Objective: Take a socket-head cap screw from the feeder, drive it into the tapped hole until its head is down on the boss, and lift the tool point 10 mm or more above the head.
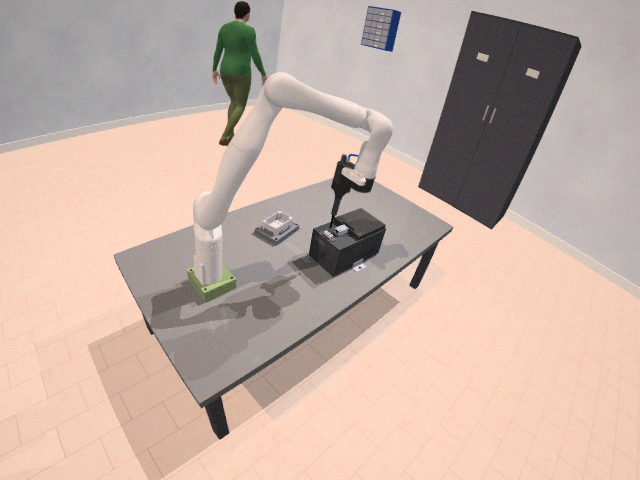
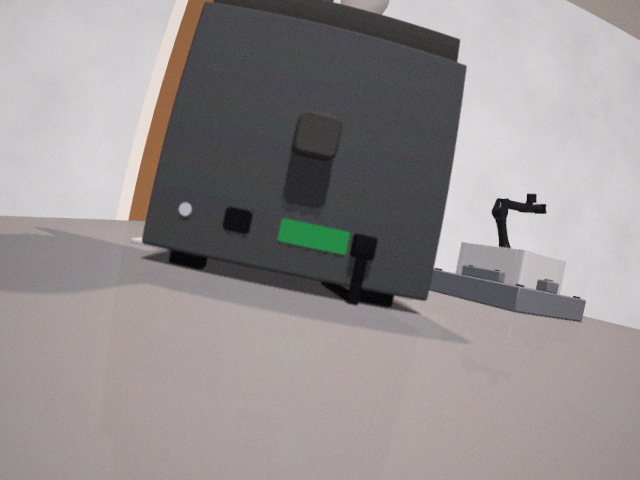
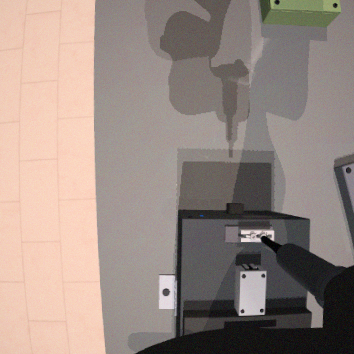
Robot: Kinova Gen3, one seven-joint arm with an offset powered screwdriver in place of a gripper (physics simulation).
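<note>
The dark screw feeder point(image 1: 323, 252) point(image 2: 382, 129) point(image 3: 205, 260) stands on the table. A small white pick-up block point(image 1: 328, 235) point(image 3: 245, 237) with small screw-like parts sits on its top. My screwdriver point(image 1: 331, 226) point(image 3: 263, 239) points down, its thin black bit tip at or just above this block; contact is unclear. Whether a screw is on the tip is too small to tell. The pale open-topped housing point(image 1: 276, 222) point(image 2: 491, 258) sits on a grey fixture plate point(image 1: 269, 238) point(image 2: 473, 290) point(image 3: 345, 182), apart from the feeder. The tapped hole cannot be made out.
A white block point(image 1: 340, 230) point(image 3: 251, 295) and a raised dark cover point(image 1: 364, 222) point(image 3: 205, 322) are on the feeder behind the tip. A small white plate point(image 1: 359, 267) point(image 3: 166, 302) lies beside the feeder. The green arm base point(image 1: 227, 285) point(image 3: 300, 15) is on the table. A person point(image 1: 237, 54) is beyond the table.
</note>
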